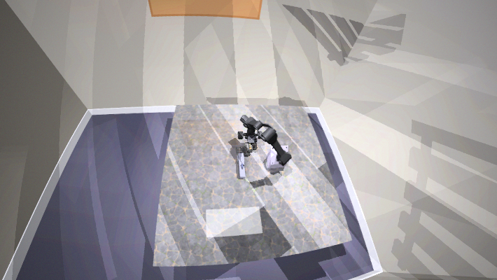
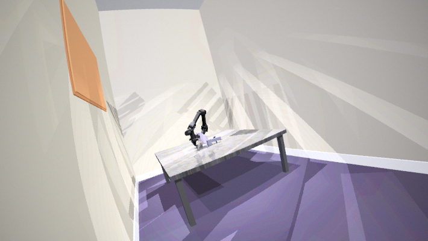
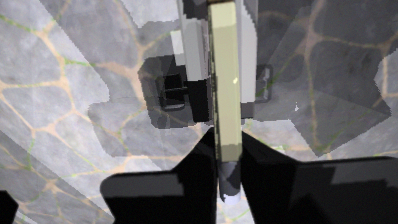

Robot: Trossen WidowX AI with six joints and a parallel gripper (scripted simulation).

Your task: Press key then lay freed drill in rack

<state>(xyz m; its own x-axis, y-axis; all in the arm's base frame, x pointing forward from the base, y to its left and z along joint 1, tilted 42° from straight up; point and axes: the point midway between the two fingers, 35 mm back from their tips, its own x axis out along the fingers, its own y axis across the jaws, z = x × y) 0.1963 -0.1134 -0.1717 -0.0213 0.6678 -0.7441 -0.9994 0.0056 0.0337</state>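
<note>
My gripper tip is 4 cm to the right of the drill and 3 cm below it. Round my gripper tip: grey key: 24 cm to the left, 8 cm ahead, 2 cm above; grey block: 5 cm to the left, 1 cm below.
</note>
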